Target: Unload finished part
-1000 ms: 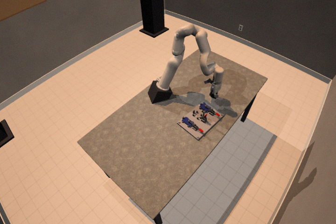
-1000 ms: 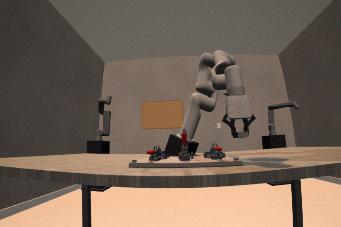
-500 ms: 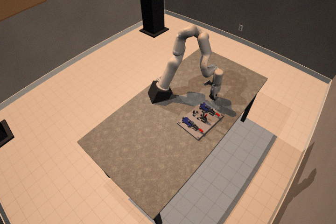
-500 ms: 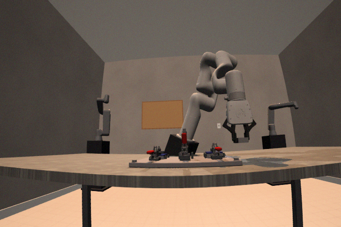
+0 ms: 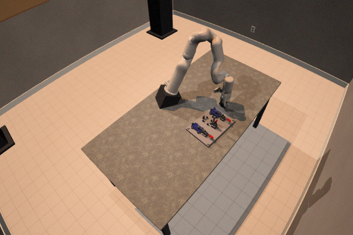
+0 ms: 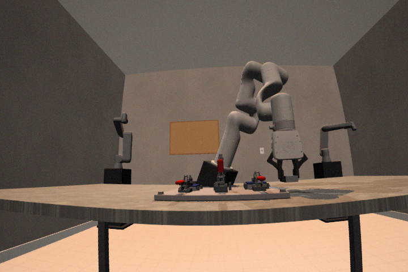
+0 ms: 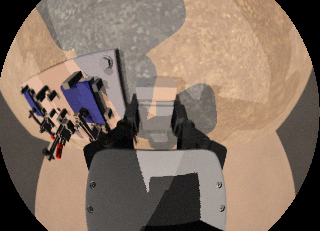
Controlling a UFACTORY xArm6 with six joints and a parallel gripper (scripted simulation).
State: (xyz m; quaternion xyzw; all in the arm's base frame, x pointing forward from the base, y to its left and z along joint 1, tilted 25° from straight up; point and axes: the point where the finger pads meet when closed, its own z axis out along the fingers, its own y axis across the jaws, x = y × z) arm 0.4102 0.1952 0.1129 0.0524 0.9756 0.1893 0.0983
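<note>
My hand is 110 mm to the left of the blue blank and 20 mm above it. Also, from my hand: fixture plate (40 mm ahead, 230 mm to the right, 40 mm below); grey finished part (10 mm behind, 10 mm below).
</note>
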